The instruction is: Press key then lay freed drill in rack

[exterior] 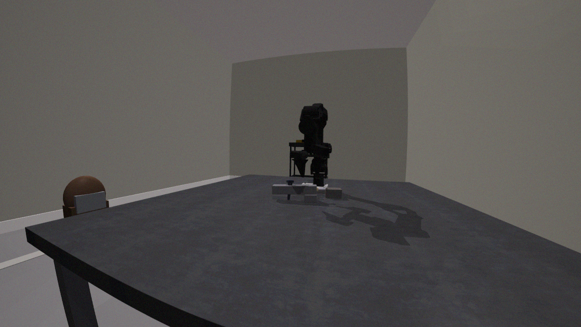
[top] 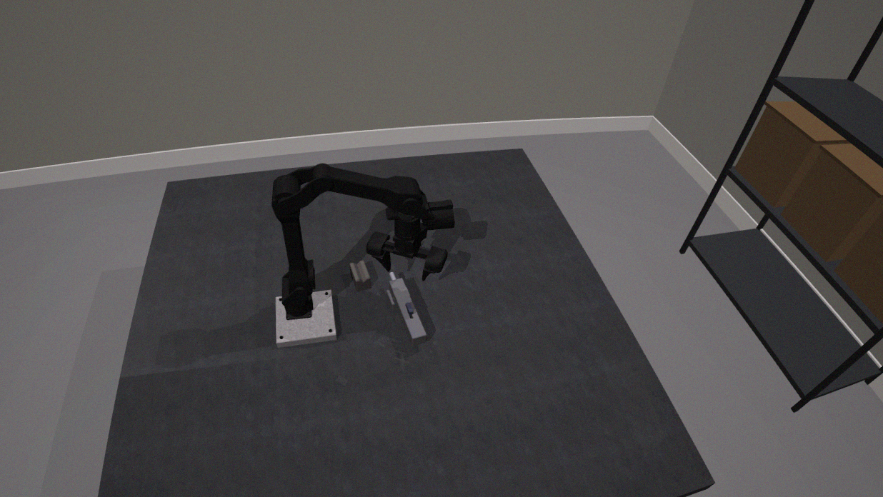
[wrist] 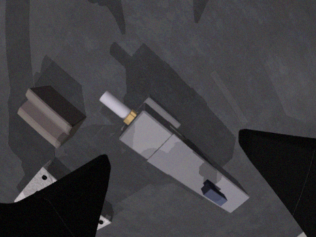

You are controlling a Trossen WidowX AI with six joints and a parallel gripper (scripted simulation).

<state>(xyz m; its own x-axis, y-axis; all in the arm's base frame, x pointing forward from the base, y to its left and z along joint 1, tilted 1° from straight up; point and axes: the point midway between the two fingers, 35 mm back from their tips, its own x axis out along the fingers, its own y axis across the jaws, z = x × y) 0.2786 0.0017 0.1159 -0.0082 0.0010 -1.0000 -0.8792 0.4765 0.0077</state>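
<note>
The drill is 20 mm behind my gripper tip and 60 mm below it. Round my gripper tip: pale grey block (10 mm behind, 60 mm to the right, 70 mm below); rack (110 mm behind, 90 mm to the left, 90 mm below); dark bluish key (10 mm behind, 90 mm to the right, 50 mm below).
</note>
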